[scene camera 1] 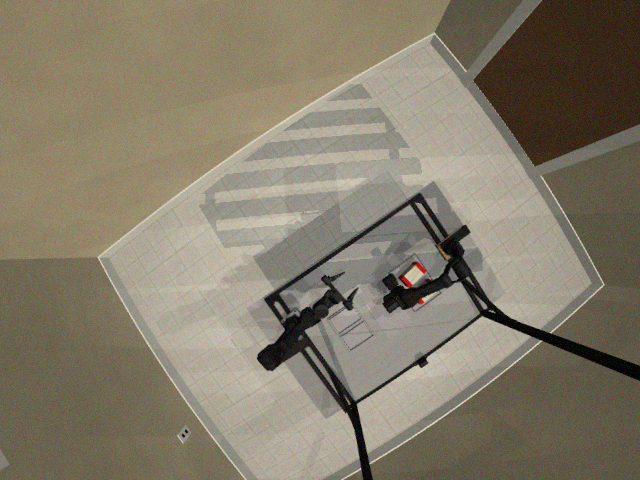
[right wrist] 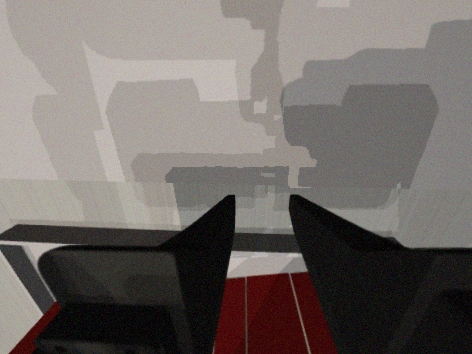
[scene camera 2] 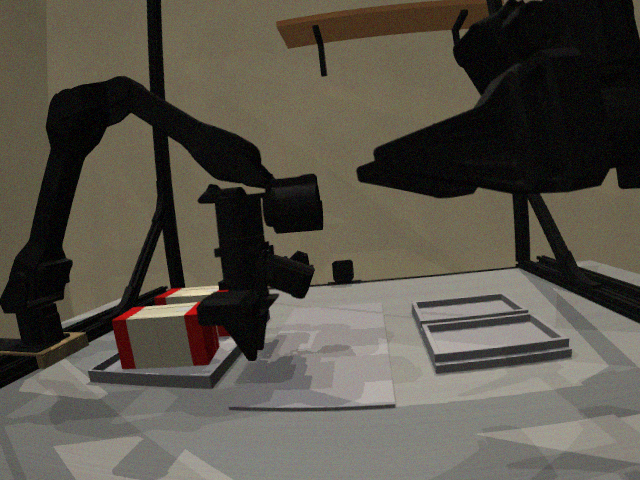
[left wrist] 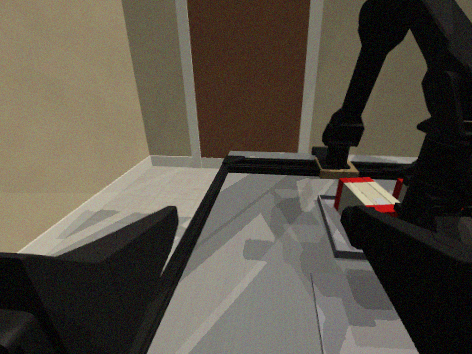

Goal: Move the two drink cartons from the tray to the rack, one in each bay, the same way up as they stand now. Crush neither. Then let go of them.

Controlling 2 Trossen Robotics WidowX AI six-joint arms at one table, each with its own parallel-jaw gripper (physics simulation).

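Places are measured from the left arm's base along level axes (x ahead, y down, z left), in millimetres.
Where they show: left gripper, fingertip midpoint: [scene camera 1: 351,279] [scene camera 2: 364,168] [left wrist: 264,214]; right gripper, fingertip midpoint: [scene camera 1: 393,289] [right wrist: 262,201] [scene camera 2: 256,354]; left arm's base, origin of the base link: [scene camera 1: 294,322]; right arm's base, origin of the base link: [scene camera 1: 448,247] [scene camera 2: 43,341] [left wrist: 335,164].
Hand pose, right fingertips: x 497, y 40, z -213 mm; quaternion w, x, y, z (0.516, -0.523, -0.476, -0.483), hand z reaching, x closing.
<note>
Each offset is from my right fingertips to the top centre of the thing. "pt": to the spot under its first point. Level surfaces: height alone.
Two box-shaped cream drink cartons with red ends sit side by side in the grey tray {dy -12, dx +109, dz -53 mm} [scene camera 2: 149,379] [left wrist: 345,254] [right wrist: 265,242]. The nearer carton {dy -71, dx +117, dz +4 mm} [scene camera 1: 413,274] [scene camera 2: 160,338] [left wrist: 370,192] shows clearly; the farther carton {dy -70, dx +110, dz -106 mm} [scene camera 2: 191,293] is partly hidden. The grey rack {dy -16, dx -299, dz -6 mm} [scene camera 2: 496,348] has two bays with no carton in them. My right gripper [scene camera 2: 251,351] [right wrist: 262,201] points down beside the cartons, partly open with nothing between its fingertips; a red carton end {pt dy -29, dx +58, dz -5 mm} [right wrist: 262,315] shows past the fingers in the right wrist view. My left gripper [scene camera 1: 350,281] [left wrist: 264,214] is wide open, empty and raised.
A thin pale mat {dy -1 mm} [scene camera 2: 356,397] lies between the tray and the rack. A small black block [scene camera 2: 342,271] stands at the table's back edge. A wooden shelf [scene camera 2: 382,20] is on the wall. Black frame posts [scene camera 2: 164,155] rise around the table.
</note>
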